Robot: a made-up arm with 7 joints.
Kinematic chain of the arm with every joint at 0, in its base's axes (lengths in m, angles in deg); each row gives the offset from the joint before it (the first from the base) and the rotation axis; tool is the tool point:
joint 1: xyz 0 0 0 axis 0 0.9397 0.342
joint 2: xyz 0 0 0 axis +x
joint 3: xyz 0 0 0 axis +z
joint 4: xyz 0.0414 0 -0.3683 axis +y
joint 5: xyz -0.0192 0 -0.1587 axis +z
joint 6: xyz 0 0 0 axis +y
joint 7: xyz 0 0 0 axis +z
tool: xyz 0 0 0
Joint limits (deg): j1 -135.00..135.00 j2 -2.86..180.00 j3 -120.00..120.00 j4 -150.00..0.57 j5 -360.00..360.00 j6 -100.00..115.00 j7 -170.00..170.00
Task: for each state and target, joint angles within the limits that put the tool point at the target. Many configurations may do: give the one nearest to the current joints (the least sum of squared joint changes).
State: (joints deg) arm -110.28 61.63 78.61 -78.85 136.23 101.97 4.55
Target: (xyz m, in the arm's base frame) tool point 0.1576 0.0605 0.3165
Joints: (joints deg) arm -130.01 22.41 54.02 -120.11 136.23 101.97 4.55
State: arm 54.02 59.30 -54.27 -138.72 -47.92 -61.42 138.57
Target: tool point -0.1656 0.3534 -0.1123
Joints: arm 60.89 93.79 -54.23 -102.34 -47.92 -61.42 138.57
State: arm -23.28 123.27 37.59 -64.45 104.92 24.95 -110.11
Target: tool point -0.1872 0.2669 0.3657
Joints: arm -55.59 131.30 53.85 -62.72 104.92 24.95 -110.11
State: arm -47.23 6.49 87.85 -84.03 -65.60 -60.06 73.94
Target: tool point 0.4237 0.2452 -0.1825
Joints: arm -57.90 25.86 85.68 -35.09 -65.60 -60.06 73.94
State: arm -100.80 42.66 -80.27 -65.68 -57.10 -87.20 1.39
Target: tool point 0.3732 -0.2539 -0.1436
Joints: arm -82.42 5.78 -89.53 -72.07 -57.10 -87.20 1.39
